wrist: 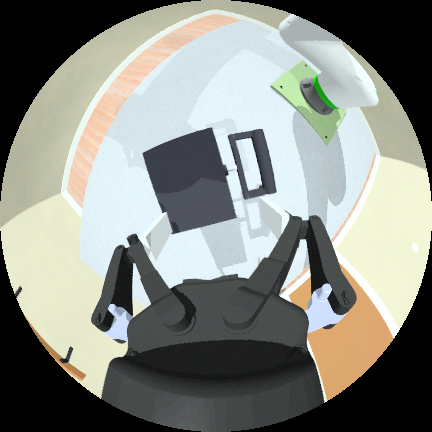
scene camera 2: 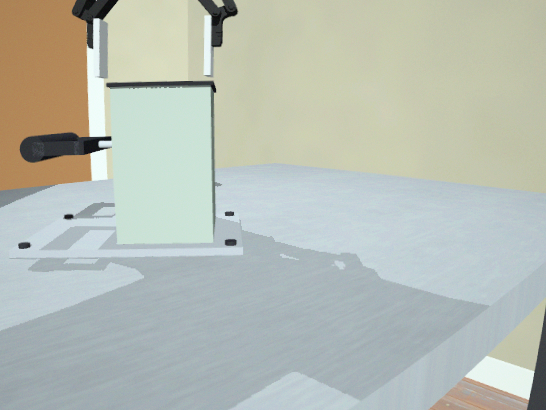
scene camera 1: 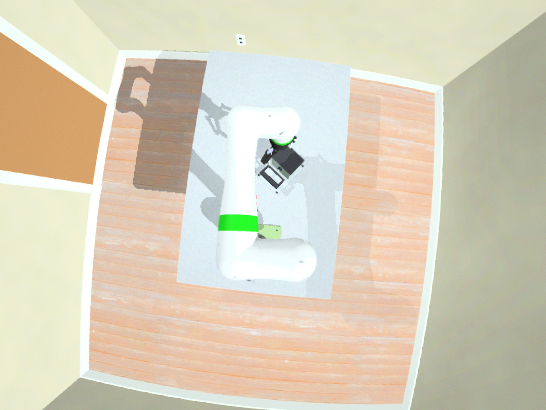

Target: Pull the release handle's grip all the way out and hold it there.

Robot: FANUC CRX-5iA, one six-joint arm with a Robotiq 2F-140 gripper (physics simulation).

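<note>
The release handle's black frame-shaped grip stands out sideways from a pale green box with a dark lid. A short stretch of light rod shows between the grip and the box. My gripper is wide open and empty, fingers pointing down. In the scene camera 2 view its fingertips are just above the height of the lid, well above the grip. In the scene camera 1 view the arm hides much of the gripper.
The box stands on a clear base plate with black bolts at its corners, on the grey table. The arm's green mounting plate lies on the same table. Room walls stand around it.
</note>
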